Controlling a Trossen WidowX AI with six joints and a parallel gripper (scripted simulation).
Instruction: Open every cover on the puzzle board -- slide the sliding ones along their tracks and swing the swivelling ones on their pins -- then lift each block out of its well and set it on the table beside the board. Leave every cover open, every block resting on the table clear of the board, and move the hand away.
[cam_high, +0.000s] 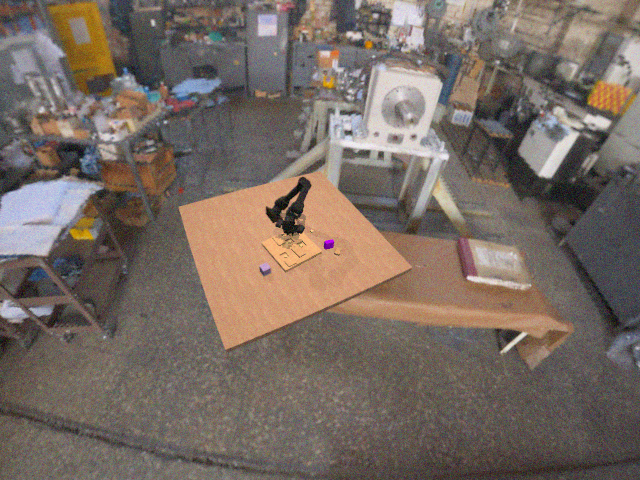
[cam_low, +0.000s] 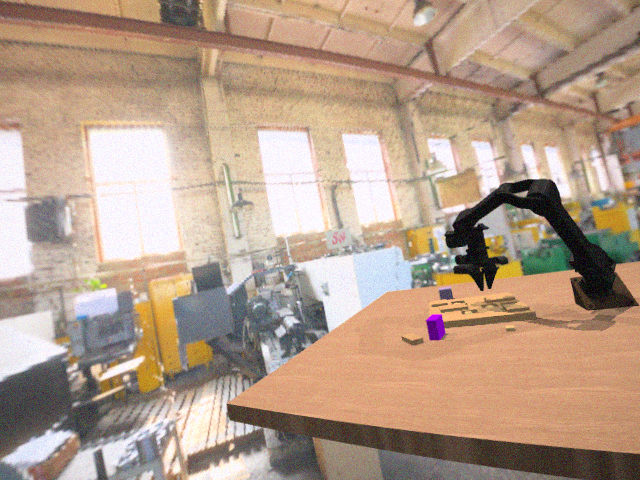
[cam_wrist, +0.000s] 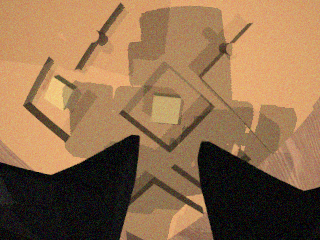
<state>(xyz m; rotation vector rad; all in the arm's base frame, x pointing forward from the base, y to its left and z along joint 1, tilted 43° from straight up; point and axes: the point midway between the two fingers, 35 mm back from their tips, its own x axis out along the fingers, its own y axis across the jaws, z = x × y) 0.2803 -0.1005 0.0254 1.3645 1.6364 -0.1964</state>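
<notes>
My gripper tip is now 5 cm short of the tan puzzle board, 1 cm to the left of it and 6 cm above it. The rest, counted from my gripper tip: lilac block (12 cm ahead, 27 cm to the right, 5 cm below); then magenta block (18 cm ahead, 20 cm to the left, 5 cm below).
</notes>
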